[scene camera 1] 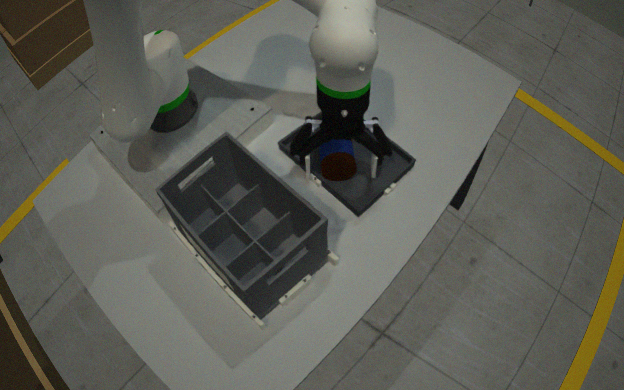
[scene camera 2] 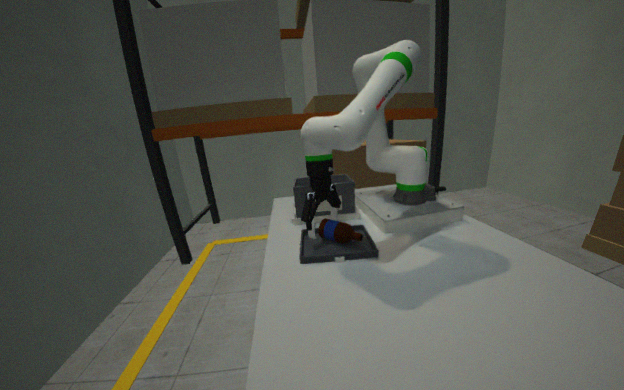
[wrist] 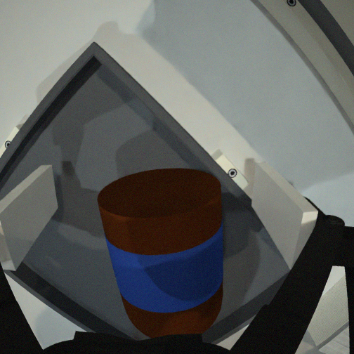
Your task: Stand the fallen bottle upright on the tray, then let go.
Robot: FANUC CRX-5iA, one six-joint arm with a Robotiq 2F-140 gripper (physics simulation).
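Pixels of known places: gripper, fingertip midpoint: point(scene camera 1: 340, 172) point(scene camera 2: 323, 230); arm's base, link origin: point(scene camera 1: 171, 110) point(scene camera 2: 409, 199).
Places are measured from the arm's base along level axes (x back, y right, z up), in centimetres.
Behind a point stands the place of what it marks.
The brown bottle with a blue label point(scene camera 1: 338, 166) {x -42.5, y -16.8, z -0.5 cm} point(scene camera 2: 337, 231) {x -38.4, y -24.3, z -0.3 cm} point(wrist: 165, 277) lies on its side on the dark grey tray point(scene camera 1: 360, 194) {x -48.2, y -17.7, z -5.9 cm} point(scene camera 2: 320, 259) {x -45.2, y -32.7, z -5.3 cm} point(wrist: 100, 100). In the scene camera 2 view its neck points right; in the wrist view its flat base faces up the picture and its neck is hidden behind the gripper body. My gripper point(scene camera 1: 341, 167) {x -42.7, y -17.3, z -3.0 cm} point(scene camera 2: 323, 221) {x -42.7, y -17.3, z -3.0 cm} point(wrist: 152, 185) is open and points down over the tray. Its two pale finger pads stand apart on either side of the bottle's base end, with gaps between pads and bottle in the wrist view. Nothing is held.
A grey crate with divided compartments point(scene camera 1: 312, 255) {x -54.2, y 1.7, z 2.4 cm} point(scene camera 2: 299, 195) {x -51.8, y -2.1, z 7.1 cm} stands beside the tray, with high walls. Pale clips sit against the tray and crate edges. The arm's base plate point(scene camera 1: 240, 122) {x -17.6, y -10.1, z -0.7 cm} point(scene camera 2: 415, 217) {x -6.0, y -16.9, z -1.5 cm} lies behind them. A shelf rack point(scene camera 2: 165, 185) stands behind the table.
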